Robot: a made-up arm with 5 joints.
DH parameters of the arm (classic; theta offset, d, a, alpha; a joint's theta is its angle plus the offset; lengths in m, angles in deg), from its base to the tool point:
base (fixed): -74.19 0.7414 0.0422 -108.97
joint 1: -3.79 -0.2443 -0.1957 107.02
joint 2: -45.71 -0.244 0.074 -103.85
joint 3: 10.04 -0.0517 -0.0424 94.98
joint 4: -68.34 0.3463 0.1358 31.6
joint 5: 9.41 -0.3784 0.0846 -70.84
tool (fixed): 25.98 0.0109 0 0
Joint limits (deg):
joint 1: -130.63..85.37
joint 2: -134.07..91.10
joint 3: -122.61..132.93
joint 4: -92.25..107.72
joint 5: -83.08..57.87
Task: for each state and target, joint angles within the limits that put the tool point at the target. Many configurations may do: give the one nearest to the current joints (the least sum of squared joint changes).
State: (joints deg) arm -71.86 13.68 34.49 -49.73 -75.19
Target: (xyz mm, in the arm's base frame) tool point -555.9 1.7 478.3
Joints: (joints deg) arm -28.88 -5.85 33.40 -48.02 -47.53
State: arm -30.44 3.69 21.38 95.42 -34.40
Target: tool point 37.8 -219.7 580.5
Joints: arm -50.06 41.15 33.77 94.95 -20.46
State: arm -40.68 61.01 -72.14 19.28 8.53
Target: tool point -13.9 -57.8 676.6
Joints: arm -56.21 57.40 -51.11 62.93 4.66
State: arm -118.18 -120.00 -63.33 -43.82 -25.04
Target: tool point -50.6 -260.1 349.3
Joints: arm -101.47 -100.85 -61.27 -50.71 -21.52
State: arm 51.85 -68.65 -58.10 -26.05 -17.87
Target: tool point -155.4 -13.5 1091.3
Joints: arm 73.41 -76.03 -98.14 7.76 -3.25
